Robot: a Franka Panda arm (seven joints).
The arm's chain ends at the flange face. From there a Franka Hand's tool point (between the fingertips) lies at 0.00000 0.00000 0.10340 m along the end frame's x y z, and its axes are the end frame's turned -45 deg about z.
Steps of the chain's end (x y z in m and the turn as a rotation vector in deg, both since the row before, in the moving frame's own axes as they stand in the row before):
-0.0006 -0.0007 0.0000 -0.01 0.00 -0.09
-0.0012 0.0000 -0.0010 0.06 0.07 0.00
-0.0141 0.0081 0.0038 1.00 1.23 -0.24
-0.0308 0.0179 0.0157 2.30 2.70 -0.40
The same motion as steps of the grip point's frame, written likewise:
0.0001 -0.0009 0.0000 -0.01 -0.01 -0.09
-0.0007 -0.0008 -0.0010 -0.01 0.09 0.00
-0.0129 -0.0040 0.0038 -0.16 1.58 -0.24
-0.0281 -0.0086 0.0155 -0.28 3.54 -0.40

